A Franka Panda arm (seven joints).
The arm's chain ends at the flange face. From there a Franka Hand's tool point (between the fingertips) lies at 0.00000 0.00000 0.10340 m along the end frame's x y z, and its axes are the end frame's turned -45 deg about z.
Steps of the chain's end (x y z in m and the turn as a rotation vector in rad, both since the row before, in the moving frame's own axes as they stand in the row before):
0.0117, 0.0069, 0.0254, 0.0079, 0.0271, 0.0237
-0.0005, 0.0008, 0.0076, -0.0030, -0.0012, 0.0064
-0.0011, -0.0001, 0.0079, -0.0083, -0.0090, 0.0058
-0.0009, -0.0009, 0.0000, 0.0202, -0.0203, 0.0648
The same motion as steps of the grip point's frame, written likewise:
0.0059, 0.0146, 0.0254, -0.0136, 0.0247, 0.0237
-0.0012, 0.0003, 0.0076, -0.0013, -0.0030, 0.0064
-0.0020, -0.0009, 0.0079, 0.0005, -0.0122, 0.0058
0.0001, -0.0042, 0.0000, 0.0286, -0.0001, 0.0648

